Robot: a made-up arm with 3 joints. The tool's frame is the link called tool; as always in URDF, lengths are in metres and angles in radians.
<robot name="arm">
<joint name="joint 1" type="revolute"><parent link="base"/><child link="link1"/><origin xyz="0 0 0.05"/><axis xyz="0 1 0"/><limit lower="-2.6" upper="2.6" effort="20" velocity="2.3"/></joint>
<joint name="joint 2" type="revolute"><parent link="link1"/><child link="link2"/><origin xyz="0.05 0.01 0.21"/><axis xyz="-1 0 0"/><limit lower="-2.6" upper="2.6" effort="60" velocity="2.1"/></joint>
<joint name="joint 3" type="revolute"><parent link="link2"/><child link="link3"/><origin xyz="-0.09 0.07 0.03"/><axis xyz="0 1 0"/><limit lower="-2.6" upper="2.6" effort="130" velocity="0.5"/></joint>
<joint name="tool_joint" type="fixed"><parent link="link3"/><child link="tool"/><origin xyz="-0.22 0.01 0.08"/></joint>
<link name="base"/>
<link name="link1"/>
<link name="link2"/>
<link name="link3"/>
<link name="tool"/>
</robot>
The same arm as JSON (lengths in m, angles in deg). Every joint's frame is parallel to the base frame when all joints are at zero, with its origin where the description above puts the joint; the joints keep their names.
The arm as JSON. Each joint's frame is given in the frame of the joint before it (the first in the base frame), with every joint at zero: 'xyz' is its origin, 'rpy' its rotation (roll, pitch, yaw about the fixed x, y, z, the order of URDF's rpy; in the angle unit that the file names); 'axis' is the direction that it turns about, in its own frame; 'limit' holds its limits. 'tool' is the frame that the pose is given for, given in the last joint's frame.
{
  "units": {
    "length": "m",
    "angle": "deg"
  },
  "joints": [
    {
      "name": "joint 1",
      "type": "revolute",
      "origin": {
        "xyz": [
          0.0,
          0.0,
          0.05
        ],
        "rpy": [
          0.0,
          0.0,
          0.0
        ]
      },
      "axis": [
        0.0,
        1.0,
        0.0
      ],
      "limit": {
        "lower": -148.97,
        "upper": 148.97
      }
    },
    {
      "name": "joint 2",
      "type": "revolute",
      "origin": {
        "xyz": [
          0.05,
          0.01,
          0.21
        ],
        "rpy": [
          0.0,
          0.0,
          0.0
        ]
      },
      "axis": [
        -1.0,
        0.0,
        0.0
      ],
      "limit": {
        "lower": -148.97,
        "upper": 148.97
      }
    },
    {
      "name": "joint 3",
      "type": "revolute",
      "origin": {
        "xyz": [
          -0.09,
          0.07,
          0.03
        ],
        "rpy": [
          0.0,
          0.0,
          0.0
        ]
      },
      "axis": [
        0.0,
        1.0,
        0.0
      ],
      "limit": {
        "lower": -148.97,
        "upper": 148.97
      }
    }
  ],
  "tool": {
    "origin": {
      "xyz": [
        -0.22,
        0.01,
        0.08
      ],
      "rpy": [
        0.0,
        0.0,
        0.0
      ]
    }
  }
}

